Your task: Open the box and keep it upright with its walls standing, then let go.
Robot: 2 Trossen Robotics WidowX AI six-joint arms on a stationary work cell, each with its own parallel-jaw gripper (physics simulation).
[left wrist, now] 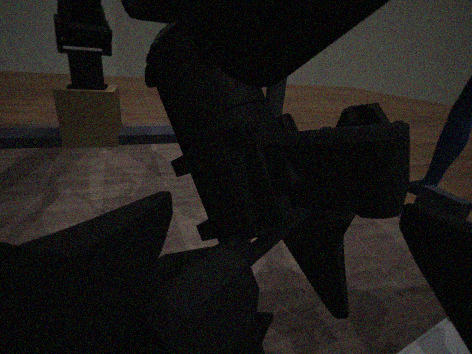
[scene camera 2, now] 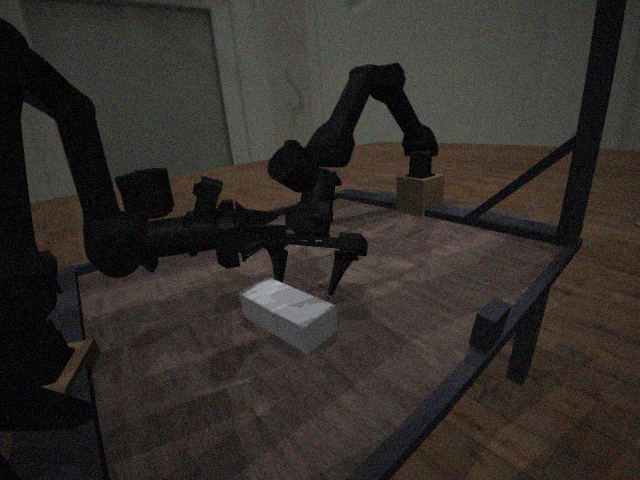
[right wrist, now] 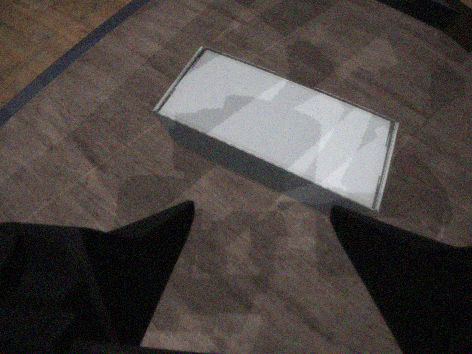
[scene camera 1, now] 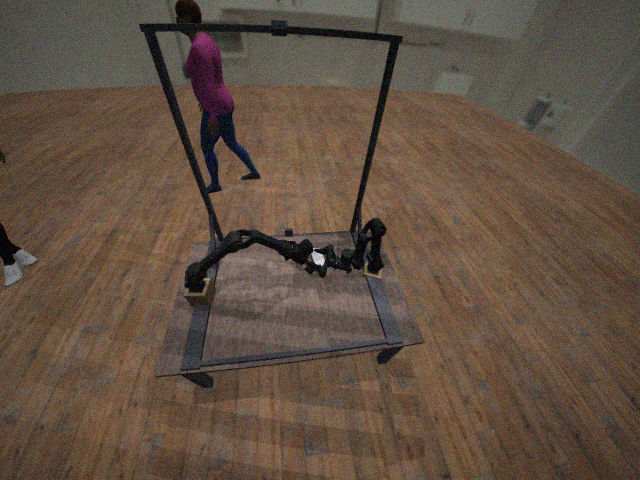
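Seen in the pictures: left gripper, fingertip midpoint: (left wrist: 284, 208) (scene camera 2: 281, 221) (scene camera 1: 311, 256); right gripper, fingertip midpoint: (scene camera 2: 303, 291) (right wrist: 262, 210); left arm's base, origin of the base link: (scene camera 2: 40, 370) (scene camera 1: 373, 269); right arm's base, origin of the base link: (left wrist: 88, 87) (scene camera 2: 420, 175) (scene camera 1: 197, 286).
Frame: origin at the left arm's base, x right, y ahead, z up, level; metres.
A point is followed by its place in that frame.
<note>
A white box (scene camera 2: 290, 310) {y 0.330, x 0.009, z 0.016 m} (right wrist: 277, 130) {y 0.334, x -0.030, z 0.016 m} (scene camera 1: 317, 258) {y 0.329, x -0.032, z 0.016 m} lies flat on the wooden table (scene camera 2: 223, 405) {y 0.228, x 0.102, z -0.027 m} (scene camera 1: 280, 314) {y 0.417, x -0.398, z -0.027 m}, its top shut and level. My right gripper (scene camera 2: 310, 278) {y 0.366, x -0.065, z -0.004 m} (right wrist: 262, 210) {y 0.366, x -0.065, z -0.004 m} is open and empty. Its fingers point down just behind the box's long side, a little above the table, and touch nothing. My left gripper (scene camera 2: 258, 224) is open and empty. It reaches in level from the left, behind and above the box. In the left wrist view the right gripper's body (left wrist: 256, 168) {y 0.375, x -0.114, z 0.116 m} fills most of the picture and hides the box.
A dark metal frame (scene camera 1: 375, 129) {y 0.170, x 0.269, z 0.669 m} stands over the table's back edge. Dark rails (scene camera 2: 442, 405) (scene camera 1: 385, 310) {y -0.091, x -0.235, z -0.008 m} run along the table's sides, one carrying a small block (scene camera 2: 490, 324) {y 0.546, x 0.146, z 0.023 m}. The arms stand on wooden mounts (scene camera 2: 419, 192) {y 0.792, x -0.379, z 0.044 m} (scene camera 1: 199, 292). A person in pink (scene camera 1: 209, 81) walks behind.
</note>
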